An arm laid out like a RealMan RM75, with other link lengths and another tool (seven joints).
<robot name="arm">
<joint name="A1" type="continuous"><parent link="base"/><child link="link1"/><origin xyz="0.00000 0.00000 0.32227" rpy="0.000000 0.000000 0.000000"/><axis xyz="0 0 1"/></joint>
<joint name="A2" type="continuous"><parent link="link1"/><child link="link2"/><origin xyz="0.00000 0.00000 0.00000" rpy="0.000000 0.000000 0.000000"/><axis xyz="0 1 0"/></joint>
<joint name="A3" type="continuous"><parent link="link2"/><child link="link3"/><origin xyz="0.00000 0.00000 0.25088" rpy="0.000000 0.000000 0.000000"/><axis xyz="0 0 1"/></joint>
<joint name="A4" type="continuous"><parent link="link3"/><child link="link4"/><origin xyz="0.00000 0.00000 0.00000" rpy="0.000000 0.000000 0.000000"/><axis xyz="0 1 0"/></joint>
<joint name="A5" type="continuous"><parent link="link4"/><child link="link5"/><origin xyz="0.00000 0.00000 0.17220" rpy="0.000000 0.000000 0.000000"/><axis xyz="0 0 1"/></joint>
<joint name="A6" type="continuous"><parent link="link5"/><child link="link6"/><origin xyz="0.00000 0.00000 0.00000" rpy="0.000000 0.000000 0.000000"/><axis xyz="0 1 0"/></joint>
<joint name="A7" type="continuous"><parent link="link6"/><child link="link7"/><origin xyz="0.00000 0.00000 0.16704" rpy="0.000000 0.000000 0.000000"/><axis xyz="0 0 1"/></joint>
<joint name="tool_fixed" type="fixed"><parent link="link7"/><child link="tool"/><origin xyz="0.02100 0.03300 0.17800" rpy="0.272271 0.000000 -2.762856"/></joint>
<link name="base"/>
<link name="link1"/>
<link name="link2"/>
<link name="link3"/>
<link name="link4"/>
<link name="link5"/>
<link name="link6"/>
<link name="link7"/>
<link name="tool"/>
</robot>
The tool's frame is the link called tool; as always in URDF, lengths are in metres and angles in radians. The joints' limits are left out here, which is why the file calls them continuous.
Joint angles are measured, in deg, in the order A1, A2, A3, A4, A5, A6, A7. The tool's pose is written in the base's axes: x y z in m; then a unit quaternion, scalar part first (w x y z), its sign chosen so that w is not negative. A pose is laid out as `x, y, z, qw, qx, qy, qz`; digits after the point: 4 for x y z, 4 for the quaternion.
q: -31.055, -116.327, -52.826, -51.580, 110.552, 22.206, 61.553
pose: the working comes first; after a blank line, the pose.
Where each joint sits with the arm in this pose, in the base's axes (m; each line is computed from the numbers above, not from the rounded line before):
A1: 0.0000 0.0000 0.3223
A2: 0.0000 0.0000 0.3223
A3: -0.1926 0.1160 0.2110
A4: -0.1926 0.1160 0.2110
A5: -0.1884 0.2389 0.0905
A6: -0.1884 0.2389 0.0905
A7: -0.1619 0.3901 0.0247
the tool: -0.1079 0.5359 -0.0705

-0.1079, 0.5359, -0.0705, 0.0108, -0.1330, -0.8912, -0.4336
